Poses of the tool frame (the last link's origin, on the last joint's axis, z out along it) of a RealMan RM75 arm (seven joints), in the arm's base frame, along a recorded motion.
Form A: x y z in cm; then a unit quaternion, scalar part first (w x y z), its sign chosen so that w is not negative.
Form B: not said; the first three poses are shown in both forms.
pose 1, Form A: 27.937, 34.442, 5.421, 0.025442, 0.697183, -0.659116, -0.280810
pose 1, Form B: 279.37, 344.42, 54.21, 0.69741, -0.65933, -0.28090, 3.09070
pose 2, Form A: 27.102, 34.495, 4.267, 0.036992, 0.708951, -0.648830, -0.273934
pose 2, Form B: 271.02, 344.95, 42.67, 0.70944, -0.64927, -0.27412, 3.06759
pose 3, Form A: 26.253, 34.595, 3.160, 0.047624, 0.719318, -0.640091, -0.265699
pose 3, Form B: 262.53, 345.95, 31.60, 0.72014, -0.64082, -0.26600, 3.04631
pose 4, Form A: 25.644, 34.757, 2.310, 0.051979, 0.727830, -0.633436, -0.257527
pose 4, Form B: 256.44, 347.57, 23.10, 0.72882, -0.63429, -0.25788, 3.03759
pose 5, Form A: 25.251, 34.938, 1.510, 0.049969, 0.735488, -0.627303, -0.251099
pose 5, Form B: 252.51, 349.38, 15.10, 0.73641, -0.62809, -0.25141, 3.04161
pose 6, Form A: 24.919, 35.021, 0.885, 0.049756, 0.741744, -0.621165, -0.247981
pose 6, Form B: 249.19, 350.21, 8.85, 0.74266, -0.62194, -0.24829, 3.04204
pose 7, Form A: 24.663, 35.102, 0.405, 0.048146, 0.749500, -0.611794, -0.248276
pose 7, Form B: 246.63, 351.02, 4.05, 0.75037, -0.61250, -0.24856, 3.04526
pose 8, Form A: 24.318, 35.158, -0.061, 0.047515, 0.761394, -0.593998, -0.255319
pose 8, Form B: 243.18, 351.58, -0.61, 0.76225, -0.59467, -0.25561, 3.04653
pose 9, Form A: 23.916, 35.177, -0.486, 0.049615, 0.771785, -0.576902, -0.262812
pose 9, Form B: 239.16, 351.77, -4.86, 0.77274, -0.57761, -0.26314, 3.04232
